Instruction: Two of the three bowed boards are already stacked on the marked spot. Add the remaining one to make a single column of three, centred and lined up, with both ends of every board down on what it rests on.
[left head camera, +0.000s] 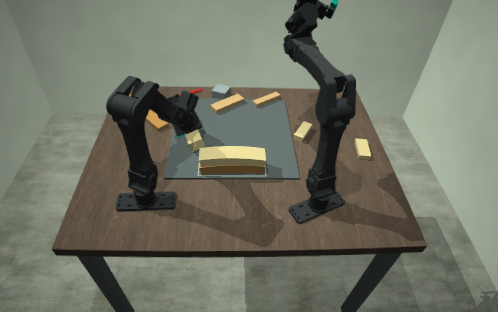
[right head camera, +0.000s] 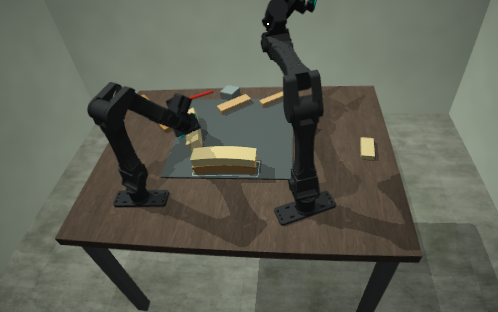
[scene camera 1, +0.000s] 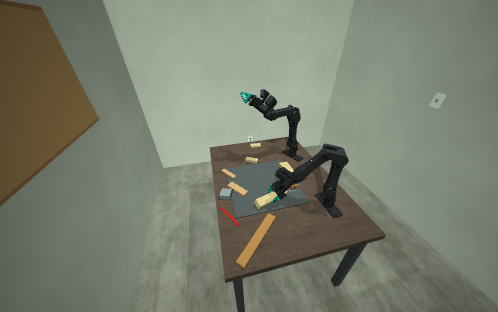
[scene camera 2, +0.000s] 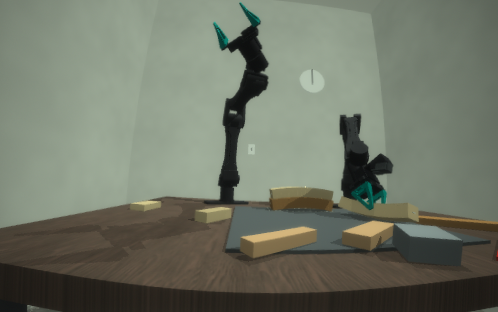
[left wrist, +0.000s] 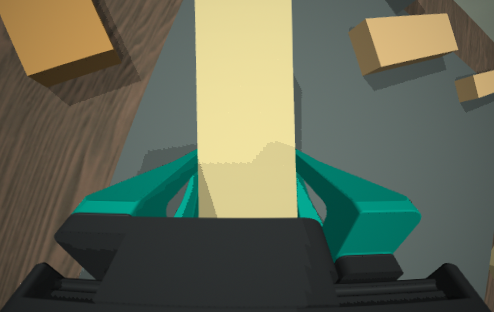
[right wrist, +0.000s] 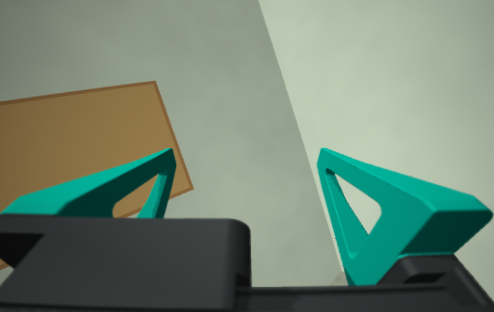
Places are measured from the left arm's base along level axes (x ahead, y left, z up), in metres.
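Where they show: left gripper, fingertip midpoint: (right head camera: 193, 128) (scene camera 1: 269, 198) (scene camera 2: 377, 211) (left wrist: 246, 155); right gripper, fingertip midpoint: (scene camera 1: 243, 93) (scene camera 2: 226, 12) (right wrist: 246, 156); left arm's base, origin of the base link: (left head camera: 146, 202) (right head camera: 141, 199) (scene camera 1: 328, 204); right arm's base, origin of the base link: (left head camera: 317, 206) (right head camera: 304, 208) (scene camera 1: 292, 155) (scene camera 2: 226, 203).
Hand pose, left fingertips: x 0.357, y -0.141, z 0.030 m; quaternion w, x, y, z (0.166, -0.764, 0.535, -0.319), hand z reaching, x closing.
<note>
Things, the pixels of their top centre, and the offset from my left fingertips. "spot": a spot on its surface instead. Level surfaces: height alone.
- pale yellow bowed board, middle of its top: (left head camera: 231, 152) (right head camera: 222, 152) (scene camera 2: 301, 187) (scene camera 1: 289, 170) dx -0.220, dy -0.159, dz +0.063 m
- brown-orange bowed board, middle of its top: (left head camera: 231, 159) (right head camera: 223, 159) (scene camera 2: 301, 196) dx -0.220, dy -0.158, dz +0.027 m
- thin outline, surface spot: (right head camera: 259, 167) spot: dx -0.220, dy -0.288, dz -0.024 m
- pale yellow board, middle of its top: (left wrist: 265, 177) (scene camera 2: 374, 198) (right head camera: 190, 122) (scene camera 1: 271, 194) dx -0.012, dy +0.000, dz +0.039 m
- grey mat, its level: dz -0.024 m
- grey block, middle of its top: (scene camera 2: 423, 228) (left head camera: 221, 88) (right head camera: 229, 89) (scene camera 1: 225, 191) dx +0.266, dy -0.136, dz +0.013 m
- red rod, middle of its top: (right head camera: 196, 96) (scene camera 1: 229, 216) dx +0.278, dy +0.038, dz -0.024 m
- orange plank, middle of its top: (scene camera 2: 490, 222) (left head camera: 141, 107) (scene camera 1: 258, 236) dx +0.158, dy +0.226, dz -0.011 m
A pale yellow bowed board (left head camera: 232, 156) (right head camera: 224, 156) (scene camera 2: 300, 193) lies on a brown-orange bowed board (left head camera: 232, 170) (right head camera: 224, 170) (scene camera 2: 300, 203) inside the thin outline (right head camera: 259, 167) at the mat's near edge; both arch up mid-length. My left gripper (scene camera 1: 274, 194) (scene camera 2: 376, 204) (left wrist: 246, 155) is shut across another pale yellow board (scene camera 1: 265, 200) (scene camera 2: 400, 210) (left wrist: 245, 100), which points away from the stack, its ends curving up. It is low over the mat; any gap beneath is hard to tell. My right gripper (scene camera 1: 243, 96) (scene camera 2: 227, 13) (right wrist: 246, 156) is open and empty, high up.
On or around the grey mat (left head camera: 250, 125) lie two orange blocks (left head camera: 227, 103) (left head camera: 266, 99), a grey block (left head camera: 221, 91) (scene camera 2: 427, 245) and a red rod (right head camera: 201, 94) (scene camera 1: 230, 216). An orange plank (scene camera 1: 256, 241) (left wrist: 60, 35) lies beside it. Two pale blocks (left head camera: 303, 131) (left head camera: 363, 148) lie at the right.
</note>
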